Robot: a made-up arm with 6 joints. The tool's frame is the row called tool. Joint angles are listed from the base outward. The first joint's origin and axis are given. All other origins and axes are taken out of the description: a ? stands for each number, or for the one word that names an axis. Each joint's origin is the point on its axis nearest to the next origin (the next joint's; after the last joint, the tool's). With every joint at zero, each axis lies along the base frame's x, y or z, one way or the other. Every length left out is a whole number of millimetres.
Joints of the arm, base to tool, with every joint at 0 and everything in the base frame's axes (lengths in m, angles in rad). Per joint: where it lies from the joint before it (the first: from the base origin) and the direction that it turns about. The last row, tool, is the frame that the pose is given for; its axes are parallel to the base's.
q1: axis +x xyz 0.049 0 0.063
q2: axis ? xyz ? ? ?
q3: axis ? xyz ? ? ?
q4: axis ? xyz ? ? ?
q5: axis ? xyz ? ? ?
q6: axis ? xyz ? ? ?
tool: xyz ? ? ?
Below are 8 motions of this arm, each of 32 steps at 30 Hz.
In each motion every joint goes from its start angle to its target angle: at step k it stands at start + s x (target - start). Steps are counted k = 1, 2, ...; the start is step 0. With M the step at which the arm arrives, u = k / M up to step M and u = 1 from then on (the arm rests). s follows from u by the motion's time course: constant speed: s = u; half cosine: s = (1 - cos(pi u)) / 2; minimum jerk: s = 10 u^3 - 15 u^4 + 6 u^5.
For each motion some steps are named. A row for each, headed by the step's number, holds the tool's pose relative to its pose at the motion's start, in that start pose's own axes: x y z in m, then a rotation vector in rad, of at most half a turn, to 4 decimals.
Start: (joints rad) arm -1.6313 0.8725 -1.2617 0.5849 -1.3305 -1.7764
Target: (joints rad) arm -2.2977 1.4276 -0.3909 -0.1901 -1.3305 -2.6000
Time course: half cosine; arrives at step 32
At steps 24, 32:
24: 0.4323 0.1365 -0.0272 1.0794 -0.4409 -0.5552
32: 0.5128 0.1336 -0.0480 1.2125 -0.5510 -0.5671

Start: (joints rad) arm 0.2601 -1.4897 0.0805 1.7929 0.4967 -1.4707
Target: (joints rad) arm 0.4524 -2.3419 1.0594 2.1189 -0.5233 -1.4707
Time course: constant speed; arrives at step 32
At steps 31, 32:
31: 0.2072 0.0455 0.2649 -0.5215 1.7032 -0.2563
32: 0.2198 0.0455 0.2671 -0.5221 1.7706 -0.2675

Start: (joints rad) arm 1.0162 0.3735 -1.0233 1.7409 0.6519 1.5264
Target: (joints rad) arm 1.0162 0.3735 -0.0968 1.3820 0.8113 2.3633
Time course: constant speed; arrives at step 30
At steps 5, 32:
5: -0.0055 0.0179 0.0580 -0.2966 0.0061 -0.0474
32: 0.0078 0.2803 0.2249 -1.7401 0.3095 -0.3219

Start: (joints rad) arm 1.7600 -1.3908 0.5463 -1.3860 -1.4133 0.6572
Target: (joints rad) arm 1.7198 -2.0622 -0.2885 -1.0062 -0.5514 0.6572
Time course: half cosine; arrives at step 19
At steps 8, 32:
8: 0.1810 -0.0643 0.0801 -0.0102 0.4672 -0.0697
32: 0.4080 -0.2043 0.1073 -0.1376 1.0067 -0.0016

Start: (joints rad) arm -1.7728 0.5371 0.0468 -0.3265 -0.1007 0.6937
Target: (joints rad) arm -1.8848 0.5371 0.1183 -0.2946 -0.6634 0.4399
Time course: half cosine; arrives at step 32
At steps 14, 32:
14: 0.0130 0.0120 -0.0082 0.0644 -0.1312 0.1627
32: 0.0500 0.0374 -0.0151 0.1514 -0.2829 0.4361

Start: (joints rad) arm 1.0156 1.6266 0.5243 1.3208 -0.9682 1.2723
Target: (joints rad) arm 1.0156 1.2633 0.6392 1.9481 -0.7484 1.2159
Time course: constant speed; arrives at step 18
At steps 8, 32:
8: -0.0200 0.1179 0.0161 -0.1233 0.0068 -0.0418
32: -0.0712 0.2657 0.0065 -0.2518 -0.0322 -0.1296

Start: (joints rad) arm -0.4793 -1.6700 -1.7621 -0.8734 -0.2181 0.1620
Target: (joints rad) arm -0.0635 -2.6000 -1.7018 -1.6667 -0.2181 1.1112
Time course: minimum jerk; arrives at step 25
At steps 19, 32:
19: 0.4523 -0.4590 0.0585 -0.5918 0.0712 1.1746
32: 0.5251 -0.4617 0.0535 -0.6541 0.0307 1.3159

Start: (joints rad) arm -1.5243 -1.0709 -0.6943 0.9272 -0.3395 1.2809
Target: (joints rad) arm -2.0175 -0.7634 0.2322 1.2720 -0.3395 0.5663
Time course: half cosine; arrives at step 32
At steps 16, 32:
16: 0.0916 0.2967 0.2022 -0.3570 0.1650 -0.0905
32: 0.1458 0.6141 0.1767 -0.7414 0.1596 -0.1769

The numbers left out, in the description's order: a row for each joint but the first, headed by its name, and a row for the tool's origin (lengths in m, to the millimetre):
q2: axis -y, xyz 0 0.019 0.286
q3: axis -z, xyz 0.034 0 0.309
q4: axis -y, xyz 0.06 0.023 0
q5: axis -z, xyz -0.343 0 0.21
q6: axis -x, xyz -0.133 0.025 0
tool: xyz 0 -0.135 0.055

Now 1 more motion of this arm.
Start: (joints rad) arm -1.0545 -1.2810 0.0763 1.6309 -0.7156 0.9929
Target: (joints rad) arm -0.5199 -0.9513 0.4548 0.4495 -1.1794 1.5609
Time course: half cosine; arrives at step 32
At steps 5, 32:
5: 0.0094 -0.0337 -0.0004 0.0062 0.0039 0.0367
32: 0.1117 -0.4793 -0.2746 0.3405 -0.1016 0.3647

